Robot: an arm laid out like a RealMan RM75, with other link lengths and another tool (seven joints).
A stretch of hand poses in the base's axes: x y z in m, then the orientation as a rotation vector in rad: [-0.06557, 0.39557, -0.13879, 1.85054, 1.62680, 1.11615]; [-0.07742, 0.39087, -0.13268, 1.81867, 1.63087, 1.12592]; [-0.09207, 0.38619, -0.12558, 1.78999, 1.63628, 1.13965]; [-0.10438, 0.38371, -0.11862, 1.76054, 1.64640, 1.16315]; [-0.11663, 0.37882, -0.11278, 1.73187, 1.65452, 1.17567]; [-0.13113, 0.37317, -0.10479, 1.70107, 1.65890, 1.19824]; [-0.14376, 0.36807, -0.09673, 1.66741, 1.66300, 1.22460]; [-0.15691, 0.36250, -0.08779, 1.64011, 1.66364, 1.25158]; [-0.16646, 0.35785, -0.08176, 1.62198, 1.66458, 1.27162]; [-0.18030, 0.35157, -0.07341, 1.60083, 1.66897, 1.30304]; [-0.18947, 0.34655, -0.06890, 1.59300, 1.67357, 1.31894]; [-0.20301, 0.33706, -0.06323, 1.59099, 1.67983, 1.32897]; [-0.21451, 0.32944, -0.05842, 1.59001, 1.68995, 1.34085]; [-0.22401, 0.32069, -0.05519, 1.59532, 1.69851, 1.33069]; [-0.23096, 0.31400, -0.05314, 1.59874, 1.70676, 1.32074]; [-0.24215, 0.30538, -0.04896, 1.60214, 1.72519, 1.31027]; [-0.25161, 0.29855, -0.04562, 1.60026, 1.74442, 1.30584]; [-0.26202, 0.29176, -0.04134, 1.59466, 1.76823, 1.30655]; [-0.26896, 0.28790, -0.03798, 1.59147, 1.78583, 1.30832]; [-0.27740, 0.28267, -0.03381, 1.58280, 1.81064, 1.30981]
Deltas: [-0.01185, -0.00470, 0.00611, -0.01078, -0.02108, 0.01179]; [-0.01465, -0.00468, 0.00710, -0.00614, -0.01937, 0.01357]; [-0.01231, -0.00248, 0.00696, 0.00042, -0.01993, 0.02029]; [-0.01225, -0.00489, 0.00584, -0.00637, -0.01753, 0.01542]; [-0.01450, -0.00565, 0.00799, -0.00051, -0.02291, 0.01686]; [-0.01263, -0.00510, 0.00806, 0.00094, -0.02550, 0.01884]; [-0.01315, -0.00557, 0.00894, 0.00489, -0.02295, 0.01567]; [-0.00955, -0.00465, 0.00603, 0.00487, -0.01525, 0.01166]; [-0.01384, -0.00628, 0.00835, 0.01133, -0.01740, 0.01896]; [-0.00917, -0.00502, 0.00451, 0.00710, -0.00558, 0.01069]; [-0.01354, -0.00949, 0.00567, 0.00574, 0.00015, 0.00845]; [-0.01150, -0.00762, 0.00481, 0.00736, 0.00250, 0.01157]; [-0.00950, -0.00875, 0.00323, -0.00494, 0.00940, 0.00100]; [-0.00695, -0.00669, 0.00205, -0.00561, 0.00798, 0.00127]; [-0.01119, -0.00862, 0.00418, -0.00621, 0.01319, 0.00806]; [-0.00946, -0.00683, 0.00334, -0.00434, 0.00918, 0.01191]; [-0.01041, -0.00679, 0.00428, -0.00241, 0.00832, 0.01763]; [-0.00694, -0.00386, 0.00336, -0.00040, 0.00665, 0.01325]; [-0.00844, -0.00523, 0.00417, -0.00296, 0.00684, 0.01925]
